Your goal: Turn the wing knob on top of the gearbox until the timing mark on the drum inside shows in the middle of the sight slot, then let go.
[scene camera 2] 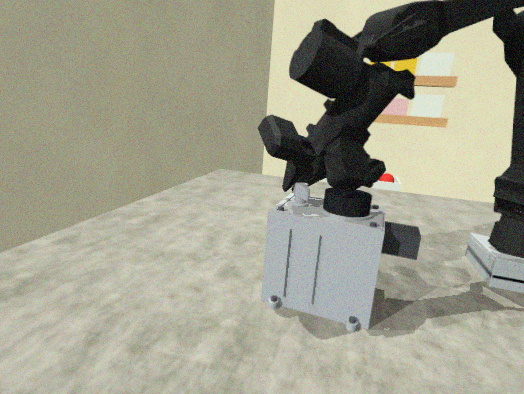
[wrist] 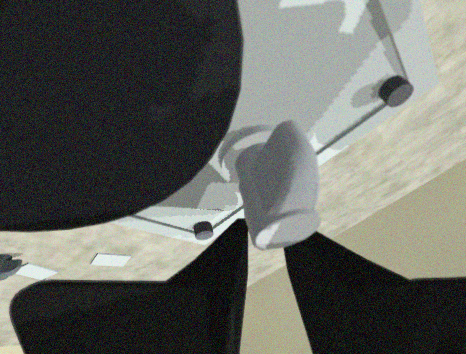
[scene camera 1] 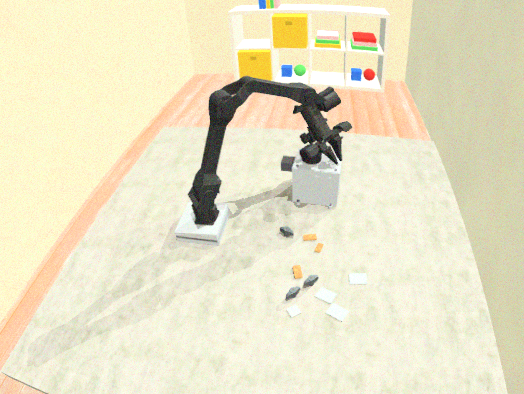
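Where they show: gripper, between the fingertips: (scene camera 2: 288, 190) (scene camera 1: 339, 162); arm's base, origin of its link: (scene camera 2: 513, 250) (scene camera 1: 207, 217).
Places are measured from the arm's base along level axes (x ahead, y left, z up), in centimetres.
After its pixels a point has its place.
Observation:
The light grey gearbox (scene camera 1: 316, 186) @(x 31.4, y 16.4, z 3.1 cm) (scene camera 2: 325, 265) @(x 30.2, y 28.8, z 2.8 cm) (wrist: 280, 65) @(x 33.7, y 25.3, z 8.8 cm) stands upright on the mat. Its grey wing knob (scene camera 2: 301, 193) @(x 35.3, y 24.1, z 10.9 cm) (wrist: 280, 180) @(x 34.3, y 23.7, z 11.4 cm) stands on the top near one edge, beside a round black cap (scene camera 1: 311, 154) (scene camera 2: 347, 202) @(x 28.7, y 26.1, z 11.1 cm) (wrist: 115, 100). My gripper (scene camera 1: 337, 161) @(x 38.1, y 20.6, z 10.1 cm) (scene camera 2: 299, 184) @(x 38.1, y 20.6, z 10.1 cm) (wrist: 264, 228) @(x 38.1, y 20.6, z 10.1 cm) points down at the knob, its fingers close together at the wing. It is shut on the wing knob, though the knob partly hides the fingertips in the wrist view. I cannot make out the sight slot or the timing mark in any view.
A dark block (scene camera 1: 287, 163) @(x 21.3, y 21.0, z 7.7 cm) (scene camera 2: 401, 240) @(x 21.4, y 25.3, z 6.9 cm) sticks out from the gearbox side. Small screw heads (wrist: 396, 91) @(x 37.0, y 27.2, z 9.3 cm) stand at its top corners. Orange pieces (scene camera 1: 310, 237) @(x 31.7, y 0.9, z -4.1 cm), dark pieces (scene camera 1: 286, 231) @(x 24.5, y 0.5, z -2.3 cm) and white tiles (scene camera 1: 357, 279) @(x 46.9, y -12.7, z -4.6 cm) lie on the mat (scene camera 1: 410, 340) @(x 62.1, y -30.5, z -4.8 cm). A white shelf unit (scene camera 1: 310, 10) stands behind.

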